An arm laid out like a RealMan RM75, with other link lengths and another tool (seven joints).
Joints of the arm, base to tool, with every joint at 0 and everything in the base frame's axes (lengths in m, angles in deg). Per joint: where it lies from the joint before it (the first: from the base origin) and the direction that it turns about. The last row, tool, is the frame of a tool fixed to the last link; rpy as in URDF.
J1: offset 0 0 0.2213 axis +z
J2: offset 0 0 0 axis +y
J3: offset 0 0 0.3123 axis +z
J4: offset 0 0 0 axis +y
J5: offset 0 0 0.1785 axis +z
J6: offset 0 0 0 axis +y
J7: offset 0 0 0.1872 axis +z
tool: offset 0.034 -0.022 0.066 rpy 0 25.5 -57.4
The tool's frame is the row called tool.
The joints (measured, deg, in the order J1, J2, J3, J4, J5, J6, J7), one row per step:
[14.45 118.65 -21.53 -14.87 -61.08 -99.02 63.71]
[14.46 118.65 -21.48 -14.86 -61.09 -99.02 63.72]
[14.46 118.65 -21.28 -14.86 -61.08 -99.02 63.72]
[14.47 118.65 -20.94 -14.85 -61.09 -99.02 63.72]
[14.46 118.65 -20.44 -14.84 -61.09 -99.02 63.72]
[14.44 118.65 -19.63 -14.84 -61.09 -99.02 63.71]
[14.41 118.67 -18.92 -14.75 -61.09 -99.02 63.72]
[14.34 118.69 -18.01 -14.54 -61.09 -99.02 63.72]
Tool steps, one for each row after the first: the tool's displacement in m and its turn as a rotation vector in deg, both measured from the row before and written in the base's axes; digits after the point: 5 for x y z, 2 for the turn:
[0.00005 0.00004 0.00013 0.03 0.02 -0.01]
[0.00050 -0.00006 0.00087 0.18 0.05 -0.10]
[0.00076 -0.00005 0.00133 0.28 0.08 -0.15]
[0.00129 -0.00024 0.00204 0.42 0.12 -0.25]
[0.00211 -0.00045 0.00335 0.69 0.17 -0.41]
[0.00198 -0.00057 0.00248 0.56 0.26 -0.39]
[0.00289 -0.00102 0.00290 0.69 0.40 -0.57]

